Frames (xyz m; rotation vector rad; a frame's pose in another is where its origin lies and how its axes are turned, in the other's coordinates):
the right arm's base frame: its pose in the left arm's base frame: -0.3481 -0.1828 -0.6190 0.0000 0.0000 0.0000
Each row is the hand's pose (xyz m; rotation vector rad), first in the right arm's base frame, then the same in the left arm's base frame.
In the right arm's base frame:
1: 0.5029 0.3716 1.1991 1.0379 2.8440 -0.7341
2: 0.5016 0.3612 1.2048 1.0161 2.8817 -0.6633
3: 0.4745 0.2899 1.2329 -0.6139 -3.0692 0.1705
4: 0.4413 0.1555 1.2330 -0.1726 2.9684 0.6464
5: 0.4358 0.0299 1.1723 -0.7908 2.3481 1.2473
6: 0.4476 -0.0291 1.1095 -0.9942 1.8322 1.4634
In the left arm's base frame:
1: 0.1548 0.1888 0.5801 1.0379 2.8440 -0.7341
2: 0.1535 0.1784 0.5858 1.0161 2.8817 -0.6633
3: 0.1264 0.1071 0.6139 -0.6139 -3.0692 0.1705
4: 0.0932 -0.0273 0.6140 -0.1726 2.9684 0.6464
5: 0.0877 -0.1529 0.5533 -0.7908 2.3481 1.2473
6: 0.0995 -0.2119 0.4905 -0.9942 1.8322 1.4634

